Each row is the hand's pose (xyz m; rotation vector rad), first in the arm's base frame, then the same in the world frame.
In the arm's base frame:
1: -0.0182 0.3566 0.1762 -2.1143 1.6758 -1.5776
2: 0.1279 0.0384 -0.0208 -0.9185 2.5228 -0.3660
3: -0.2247 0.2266 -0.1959 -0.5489 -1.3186 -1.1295
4: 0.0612 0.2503 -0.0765 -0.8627 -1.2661 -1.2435
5: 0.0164 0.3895 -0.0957 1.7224 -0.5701 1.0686
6: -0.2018 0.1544 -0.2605 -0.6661 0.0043 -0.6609
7: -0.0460 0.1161 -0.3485 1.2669 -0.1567 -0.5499
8: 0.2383 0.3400 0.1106 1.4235 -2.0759 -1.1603
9: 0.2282 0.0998 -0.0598 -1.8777 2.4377 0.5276
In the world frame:
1: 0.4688 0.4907 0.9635 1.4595 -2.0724 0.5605
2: 0.2443 0.2487 0.7346 -0.0723 -2.9648 0.0578
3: 0.0992 0.6576 0.7804 -1.1952 -0.4714 -1.5213
4: 0.3302 0.4601 0.7159 -1.5082 -0.3276 -1.4917
5: 0.3937 0.5933 0.7185 1.6436 -0.8522 -0.0369
6: 0.0338 0.6161 0.7179 -0.6514 0.8946 -1.1535
7: 0.0576 0.5281 0.5593 1.1474 -0.0891 -1.6022
8: 0.5748 0.3499 0.7653 0.2106 -2.1125 -1.8128
9: 0.3274 0.2470 0.6427 0.5756 -2.6561 -1.1432

